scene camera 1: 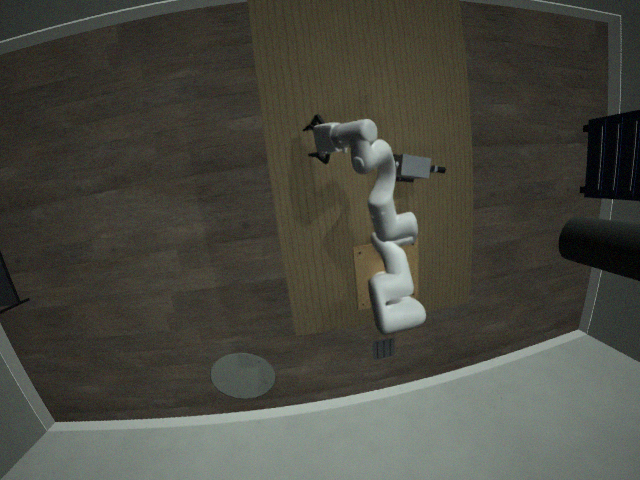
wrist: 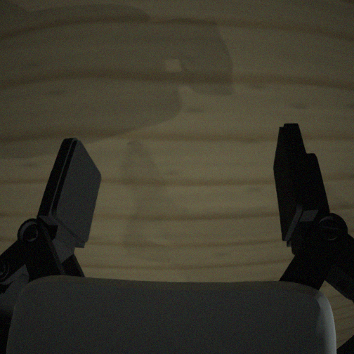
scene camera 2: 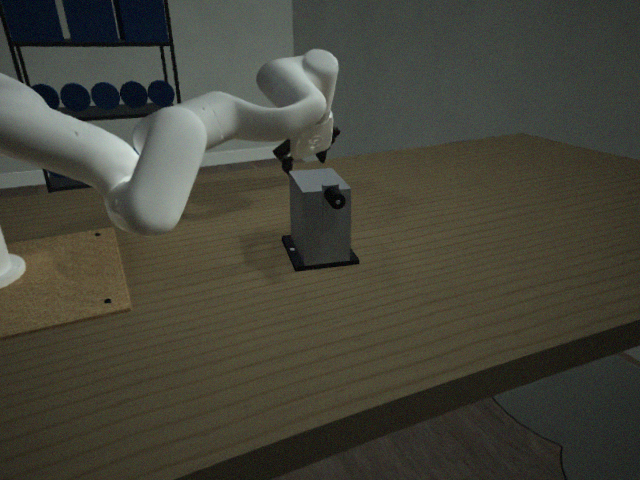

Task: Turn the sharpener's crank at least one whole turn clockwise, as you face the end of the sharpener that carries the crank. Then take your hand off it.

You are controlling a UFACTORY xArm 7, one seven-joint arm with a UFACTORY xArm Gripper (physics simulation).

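Places are measured from the arm's base along level axes (x ahead, y left, z up), in centimetres.
Where they show: gripper, fingertip midpoint: [scene camera 1: 308, 142] [scene camera 2: 303, 165].
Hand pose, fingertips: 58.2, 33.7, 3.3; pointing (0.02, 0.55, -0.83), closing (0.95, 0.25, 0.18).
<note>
Things, the pixels of their top centre, and the offset from my fingertips, as dx, dy, dz. "pt": a spot on its surface instead. Level surfaces: height alone.
- sharpener, surface spot: [scene camera 2: 322, 224] pt -9.2, -46.3, +4.1
- black knob, middle of its top: [scene camera 2: 334, 190] [scene camera 1: 441, 169] -8.1, -48.8, +10.1
- wooden table, its level: dz -4.0
The sharpener [scene camera 1: 415, 166] [scene camera 2: 320, 224] is a grey upright box on a black base, standing on the table. Its crank ends in a black knob [scene camera 1: 440, 169] [scene camera 2: 336, 198], on the right side in scene camera 1 and near the top of the facing end in scene camera 2. My gripper [scene camera 1: 310, 142] [wrist: 179, 149] is open and empty, above the table's left part in scene camera 1, on the far side of the sharpener from the crank. In scene camera 2 it shows behind the sharpener's top, partly hidden by its own body. The sharpener does not show in the wrist view.
The wooden table [scene camera 1: 361, 62] [scene camera 2: 465, 217] [wrist: 200, 200] carries a lighter mounting board [scene camera 1: 363, 273] [scene camera 2: 67, 279] under the arm's base. The arm [scene camera 1: 383, 180] [scene camera 2: 170, 165] passes close beside the sharpener in scene camera 1. A dark rack [scene camera 2: 174, 67] stands beyond the table.
</note>
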